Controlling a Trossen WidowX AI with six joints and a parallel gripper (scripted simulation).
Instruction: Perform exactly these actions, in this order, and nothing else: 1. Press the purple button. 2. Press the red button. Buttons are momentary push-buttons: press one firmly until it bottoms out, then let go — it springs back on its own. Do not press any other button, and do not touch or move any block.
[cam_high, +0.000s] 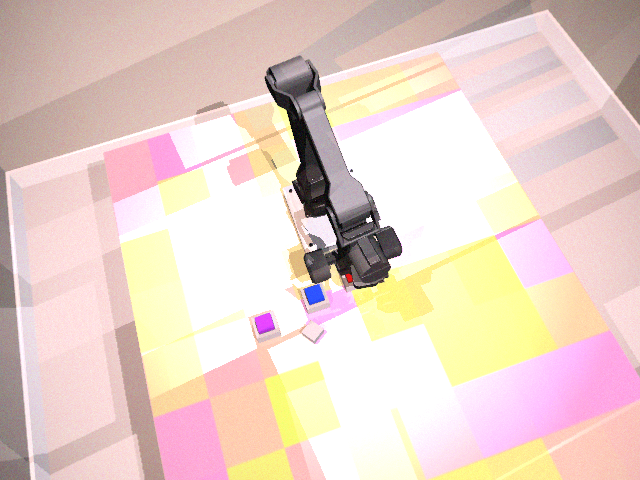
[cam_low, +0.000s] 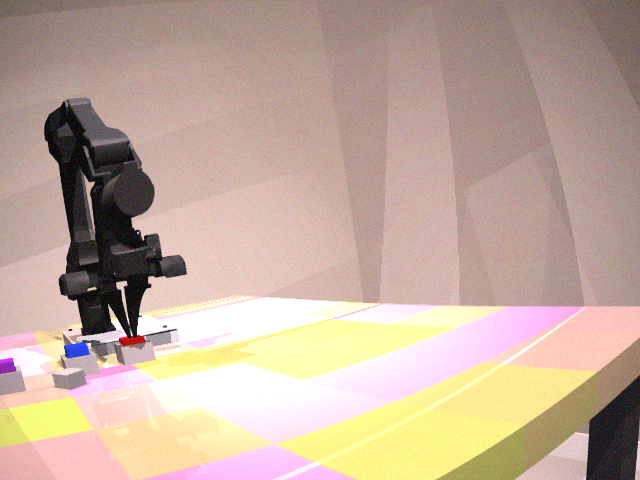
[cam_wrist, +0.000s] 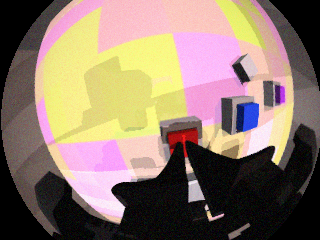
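The red button lies 1 cm below my gripper tip. The rest, counted from my gripper tip: purple button 20 cm to the right, 7 cm ahead; small pale block 11 cm to the right, 10 cm ahead, 2 cm below; blue button 9 cm to the right, 3 cm ahead.
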